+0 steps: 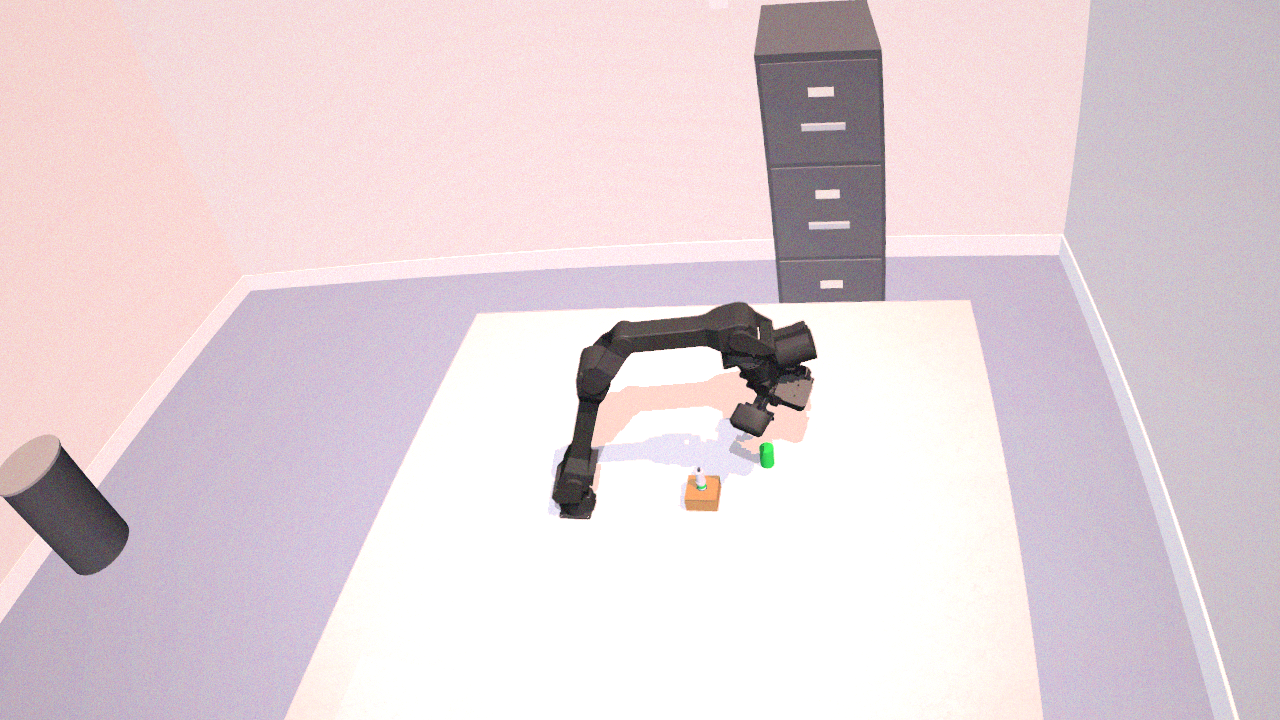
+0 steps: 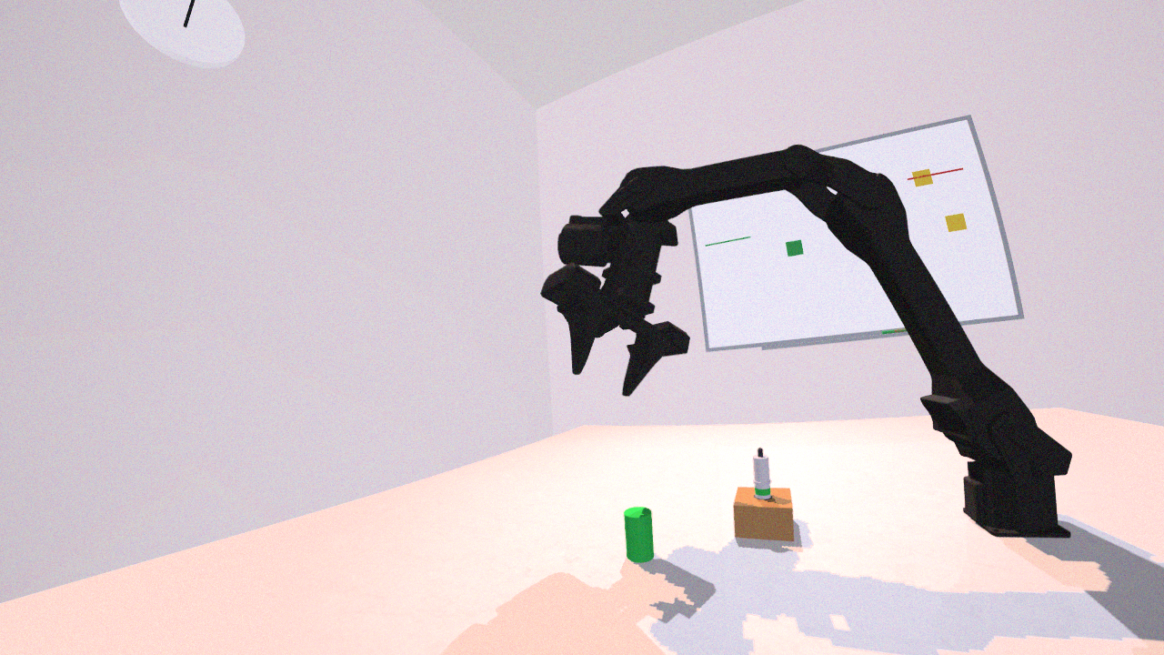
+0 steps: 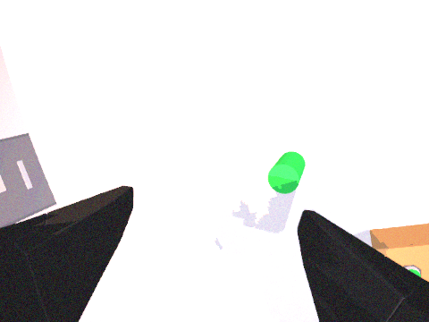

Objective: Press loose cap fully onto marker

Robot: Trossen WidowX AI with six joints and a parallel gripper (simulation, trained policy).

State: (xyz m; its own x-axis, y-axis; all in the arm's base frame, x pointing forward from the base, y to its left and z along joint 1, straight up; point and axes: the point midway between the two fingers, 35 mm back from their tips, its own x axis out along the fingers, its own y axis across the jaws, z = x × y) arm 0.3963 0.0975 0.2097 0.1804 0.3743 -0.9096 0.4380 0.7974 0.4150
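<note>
Now: the green cap 4 cm behind my gripper tip, 1 cm to the left of it and 15 cm below it. From my gripper tip the other things lie so: holder block: 15 cm behind, 8 cm to the right, 16 cm below.
</note>
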